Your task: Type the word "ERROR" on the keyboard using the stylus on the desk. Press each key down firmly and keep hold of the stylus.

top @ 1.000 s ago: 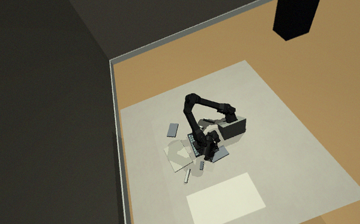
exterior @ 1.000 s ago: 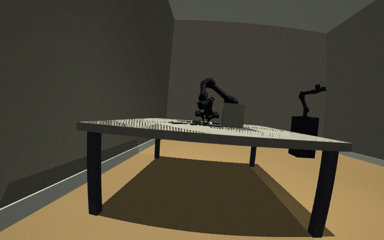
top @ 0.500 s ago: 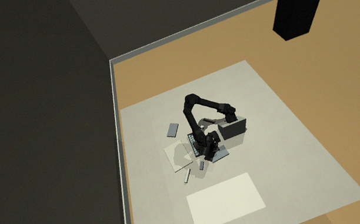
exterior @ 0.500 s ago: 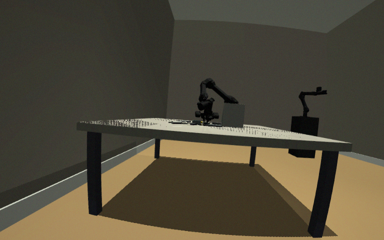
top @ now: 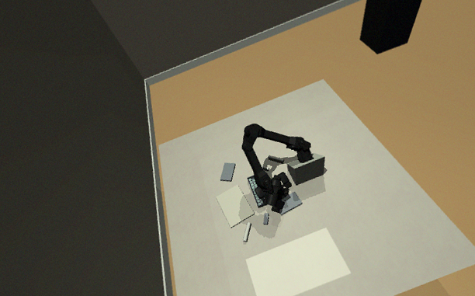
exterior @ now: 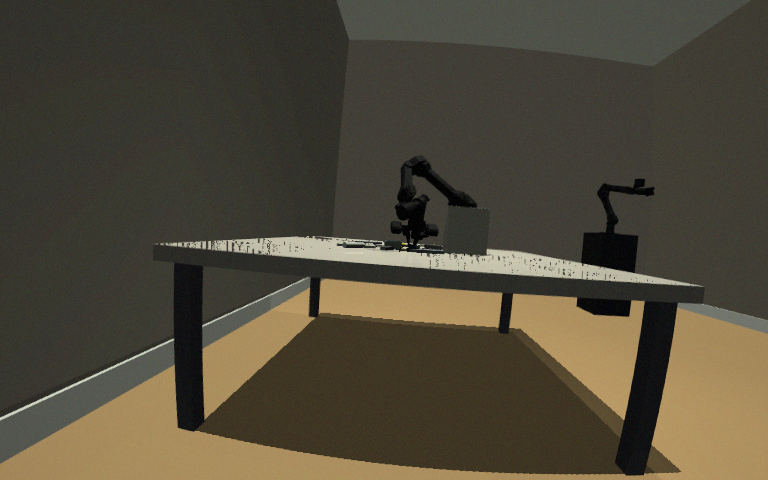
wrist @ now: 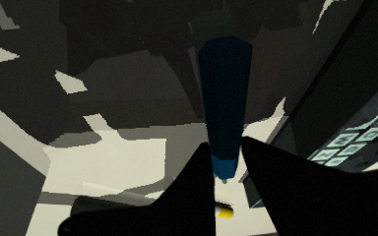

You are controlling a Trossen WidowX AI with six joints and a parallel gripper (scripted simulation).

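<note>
Now: gripper tip 60 mm past the grey block, 130 mm to the right of it and 10 mm above it. From my gripper tip the other things lie so: blue stylus (20 mm to the right); notepad (220 mm ahead, 40 mm to the left, 10 mm below).
</note>
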